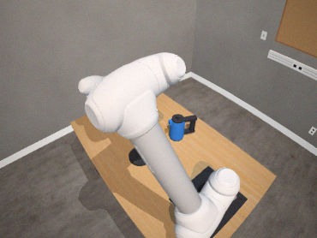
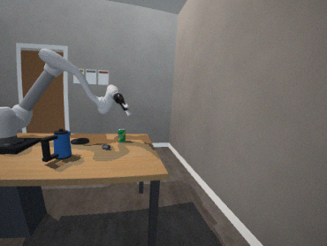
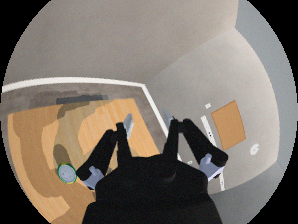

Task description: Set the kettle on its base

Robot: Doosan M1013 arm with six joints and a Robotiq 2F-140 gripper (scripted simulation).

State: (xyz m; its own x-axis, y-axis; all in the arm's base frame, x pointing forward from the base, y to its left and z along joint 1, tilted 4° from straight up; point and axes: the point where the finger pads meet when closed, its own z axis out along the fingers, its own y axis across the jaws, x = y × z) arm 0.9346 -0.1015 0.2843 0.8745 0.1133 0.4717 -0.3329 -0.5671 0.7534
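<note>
The blue kettle lies 44 cm behind my hand, 23 cm below it and 14 cm to the right of it. The rest, counted from my hand: round black base 40 cm behind, 31 cm below, 20 cm to the left; green can 26 cm below, 18 cm to the left, 4 cm behind.
</note>
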